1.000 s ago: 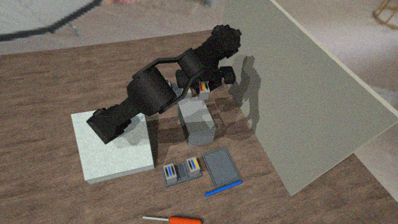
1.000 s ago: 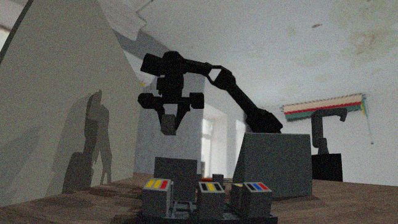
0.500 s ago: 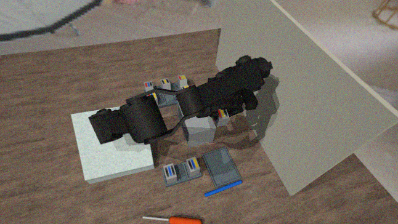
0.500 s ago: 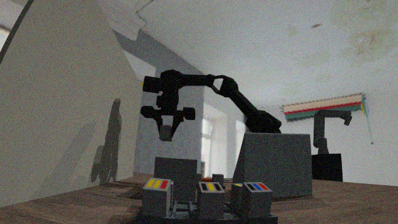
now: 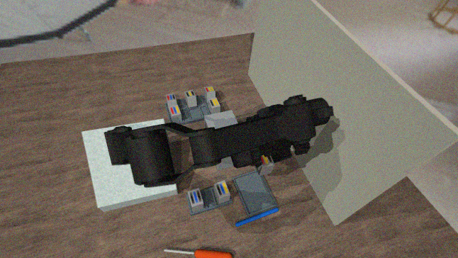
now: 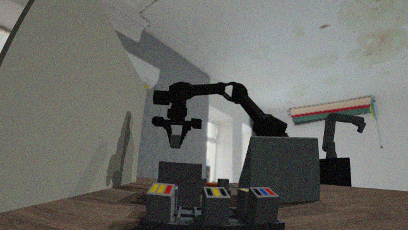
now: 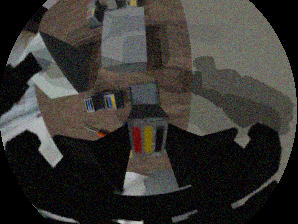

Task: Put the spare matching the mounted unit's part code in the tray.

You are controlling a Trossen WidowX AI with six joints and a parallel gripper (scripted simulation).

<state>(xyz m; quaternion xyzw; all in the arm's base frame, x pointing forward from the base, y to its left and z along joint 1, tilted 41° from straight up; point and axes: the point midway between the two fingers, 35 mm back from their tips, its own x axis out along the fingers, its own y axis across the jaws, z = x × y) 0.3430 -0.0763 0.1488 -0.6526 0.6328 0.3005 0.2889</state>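
The flat grey tray lies 10 mm to the right of my gripper tip and 160 mm below it. From my gripper tip the other things lie so: wall panel (180 mm ahead, 200 mm to the left, 60 mm above); grey mounted unit (50 mm behind, 190 mm to the left, 120 mm below); grey spare (20 mm above).
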